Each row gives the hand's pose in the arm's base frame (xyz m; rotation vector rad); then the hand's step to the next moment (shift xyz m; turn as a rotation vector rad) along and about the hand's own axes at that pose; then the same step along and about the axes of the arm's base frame.
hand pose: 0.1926 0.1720 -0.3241 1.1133 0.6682 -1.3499
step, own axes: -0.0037 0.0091 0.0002 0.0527 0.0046 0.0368
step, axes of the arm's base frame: 0.0081 0.0001 0.0055 0.0050 -0.0555 -0.0323
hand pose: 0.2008 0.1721 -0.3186 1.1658 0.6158 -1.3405
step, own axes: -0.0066 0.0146 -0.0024 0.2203 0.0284 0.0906
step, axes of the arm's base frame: 0.0131 0.0025 0.0092 0.0462 -0.1770 -0.1552
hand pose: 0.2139 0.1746 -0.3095 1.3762 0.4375 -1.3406
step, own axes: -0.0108 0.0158 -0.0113 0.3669 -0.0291 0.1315
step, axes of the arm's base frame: 0.0153 0.0090 0.0133 0.0215 -0.2538 -0.2965
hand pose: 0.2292 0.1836 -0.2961 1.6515 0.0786 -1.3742
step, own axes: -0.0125 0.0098 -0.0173 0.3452 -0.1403 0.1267
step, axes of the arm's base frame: 0.0137 0.0125 0.0144 -0.0473 -0.1792 -0.3472
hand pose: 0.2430 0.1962 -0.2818 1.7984 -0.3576 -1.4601
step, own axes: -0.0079 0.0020 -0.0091 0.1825 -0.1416 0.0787
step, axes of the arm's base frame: 0.0065 0.0073 0.0073 -0.0524 -0.0549 -0.2319
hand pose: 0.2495 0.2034 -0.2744 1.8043 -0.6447 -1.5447
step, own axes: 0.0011 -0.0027 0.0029 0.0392 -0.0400 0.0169
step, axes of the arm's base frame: -0.0028 0.0005 -0.0030 -0.0118 -0.0055 -0.0570
